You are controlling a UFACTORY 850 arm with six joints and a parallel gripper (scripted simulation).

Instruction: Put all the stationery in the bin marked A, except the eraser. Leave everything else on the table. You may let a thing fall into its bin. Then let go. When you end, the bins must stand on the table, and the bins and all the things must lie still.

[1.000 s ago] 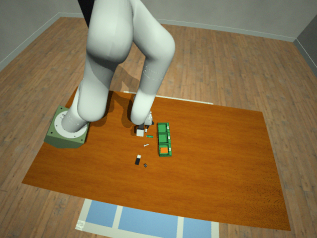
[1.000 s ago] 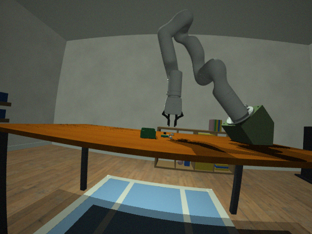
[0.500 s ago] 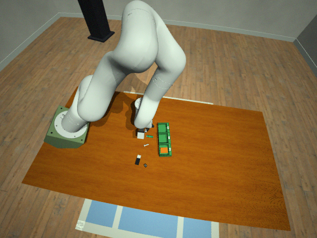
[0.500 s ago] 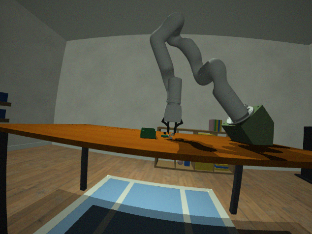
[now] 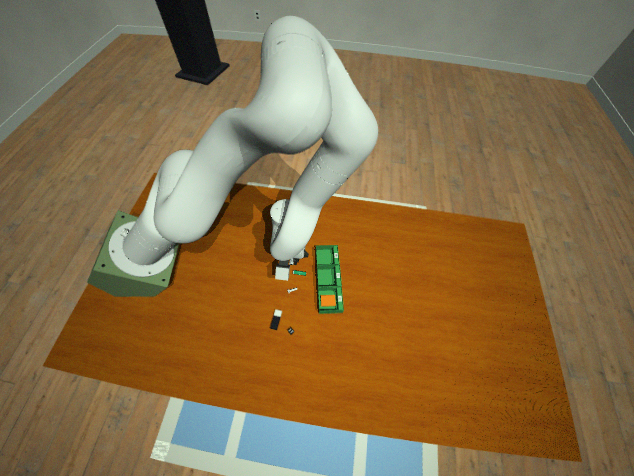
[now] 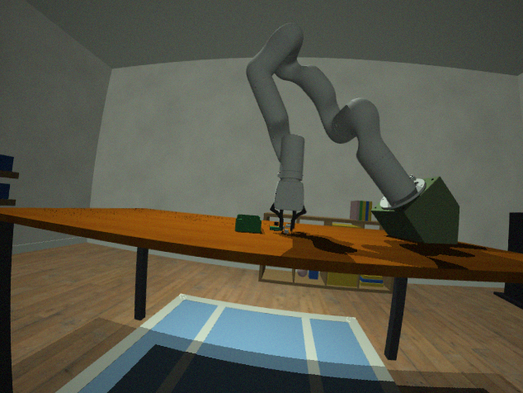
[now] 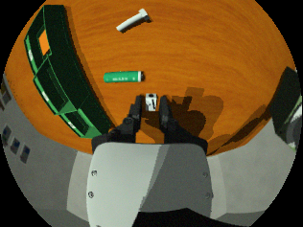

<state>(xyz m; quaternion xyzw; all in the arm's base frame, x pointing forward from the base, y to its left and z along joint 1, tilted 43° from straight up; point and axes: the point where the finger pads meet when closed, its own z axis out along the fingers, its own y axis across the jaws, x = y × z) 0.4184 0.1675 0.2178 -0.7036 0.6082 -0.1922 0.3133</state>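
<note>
The grey-white thing is 20 mm below my hand. Round my hand: green bin: 160 mm ahead, 10 mm to the right, 10 mm below; white bolt: 50 mm ahead, 110 mm to the right, 20 mm below; green cylinder: 50 mm ahead, 30 mm to the right, 20 mm below.
</note>
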